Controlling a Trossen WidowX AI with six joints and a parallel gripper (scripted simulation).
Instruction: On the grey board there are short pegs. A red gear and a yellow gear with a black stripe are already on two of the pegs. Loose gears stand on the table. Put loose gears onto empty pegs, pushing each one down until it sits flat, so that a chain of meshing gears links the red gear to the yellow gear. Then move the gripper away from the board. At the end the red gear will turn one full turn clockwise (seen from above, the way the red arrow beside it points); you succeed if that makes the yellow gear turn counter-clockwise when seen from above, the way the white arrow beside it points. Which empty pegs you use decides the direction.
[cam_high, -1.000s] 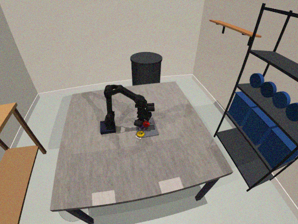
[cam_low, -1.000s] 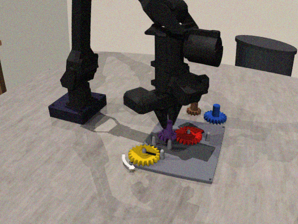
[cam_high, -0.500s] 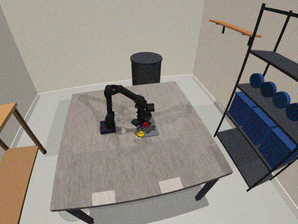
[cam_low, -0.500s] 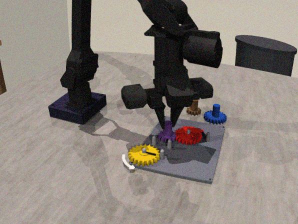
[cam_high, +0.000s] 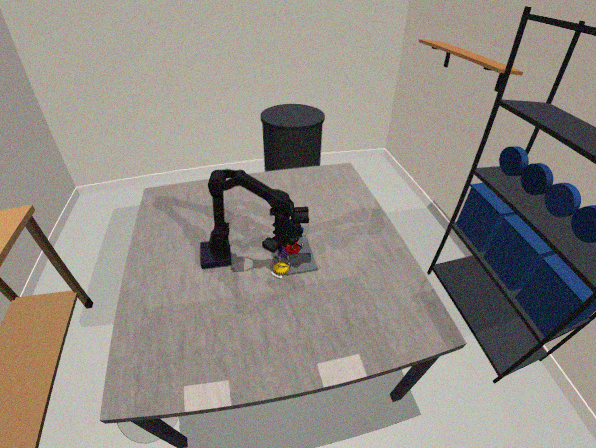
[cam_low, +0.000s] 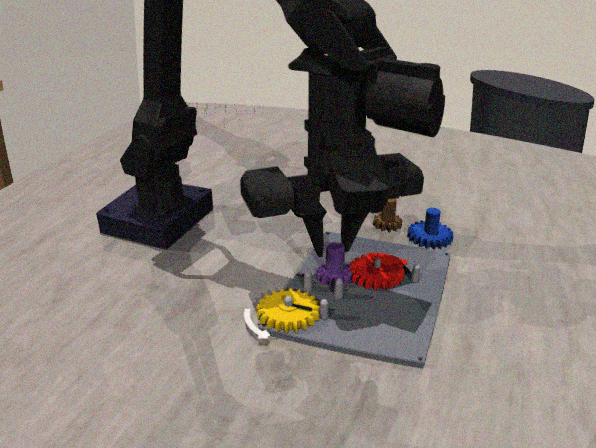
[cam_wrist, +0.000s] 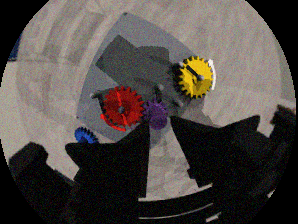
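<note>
My gripper tip is now 20 mm above the purple gear. Round my gripper tip: white arrow: 110 mm to the right, 30 mm below, 30 mm behind; yellow gear: 80 mm to the right, 20 mm below, 10 mm behind; red gear: 40 mm ahead, 30 mm to the left, 20 mm below.
</note>
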